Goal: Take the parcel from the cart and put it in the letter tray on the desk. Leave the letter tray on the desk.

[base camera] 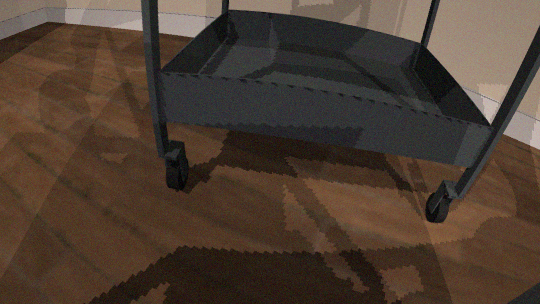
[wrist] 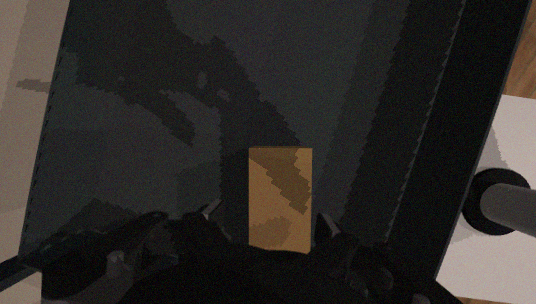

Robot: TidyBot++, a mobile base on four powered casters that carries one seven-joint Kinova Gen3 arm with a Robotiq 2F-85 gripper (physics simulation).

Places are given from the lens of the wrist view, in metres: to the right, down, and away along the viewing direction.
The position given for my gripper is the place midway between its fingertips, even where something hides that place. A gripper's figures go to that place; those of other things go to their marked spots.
my gripper [wrist: 269,218]: 0.00, 0.05, 0.16
cardboard parcel [wrist: 280,177]: 0.01, 0.02, 0.18
cart [wrist: 145,113]: -0.13, -0.04, 0.23
The marked spots on the cart and the cardboard parcel are 0.16 m apart.
